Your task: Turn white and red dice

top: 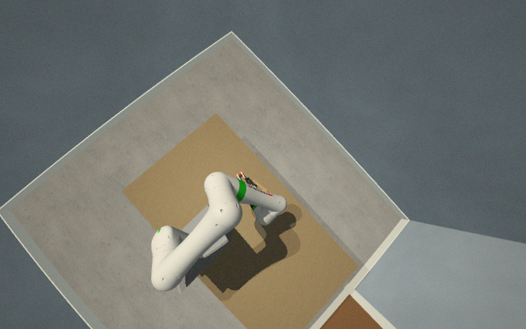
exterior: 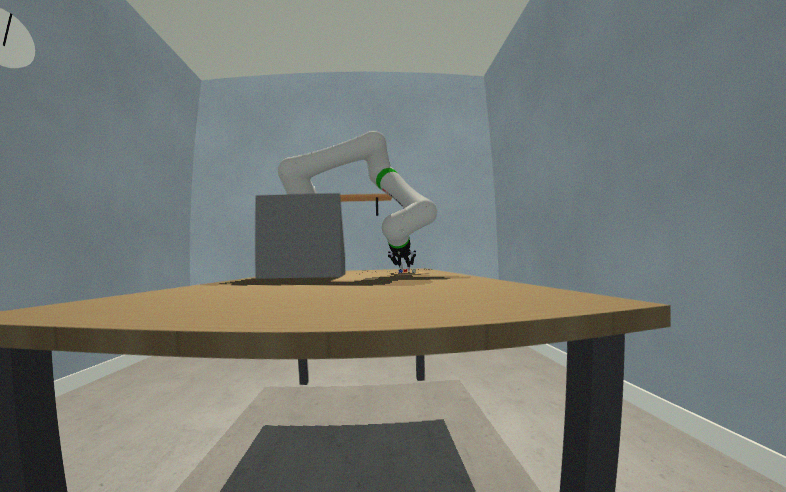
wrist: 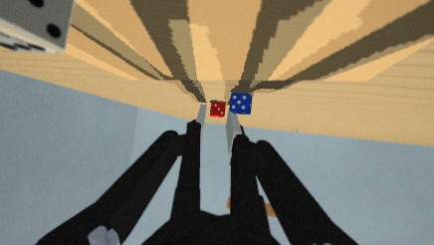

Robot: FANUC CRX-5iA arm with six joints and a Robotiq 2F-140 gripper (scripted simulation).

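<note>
The red die lies 20 mm below my hand and 10 mm to the left of it. Also, from my hand: blue die (40 mm to the right, 20 mm below, 20 mm behind); white die (150 mm to the right, 30 mm ahead, 20 mm below); tan mat (160 mm to the right, 30 mm below, 10 mm ahead).
</note>
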